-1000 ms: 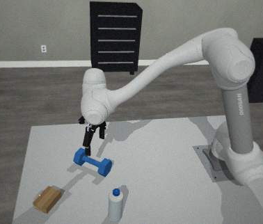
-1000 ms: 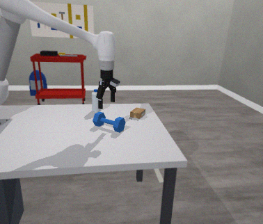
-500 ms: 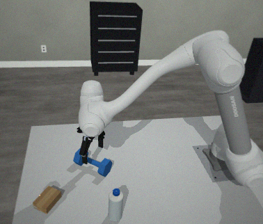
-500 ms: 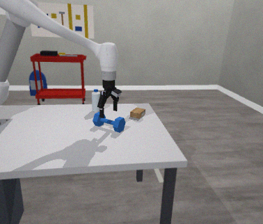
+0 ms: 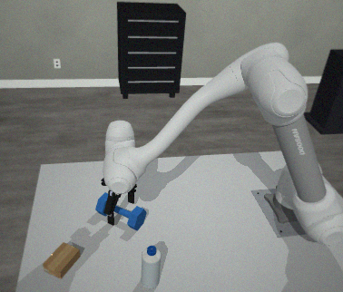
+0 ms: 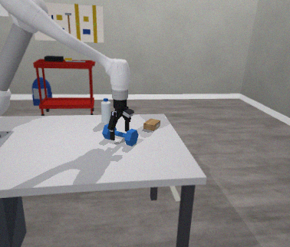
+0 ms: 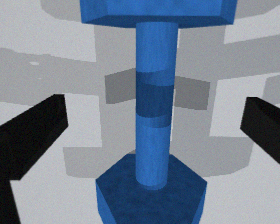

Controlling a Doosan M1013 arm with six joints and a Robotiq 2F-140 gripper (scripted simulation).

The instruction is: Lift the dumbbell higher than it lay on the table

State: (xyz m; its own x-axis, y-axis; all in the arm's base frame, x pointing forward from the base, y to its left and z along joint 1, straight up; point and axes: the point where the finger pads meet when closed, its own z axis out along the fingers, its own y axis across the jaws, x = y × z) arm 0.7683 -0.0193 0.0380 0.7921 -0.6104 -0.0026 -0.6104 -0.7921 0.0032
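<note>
The blue dumbbell lies right at my hand. Also, from my hand: wooden block (220 mm ahead, 200 mm to the left, 20 mm below).
</note>
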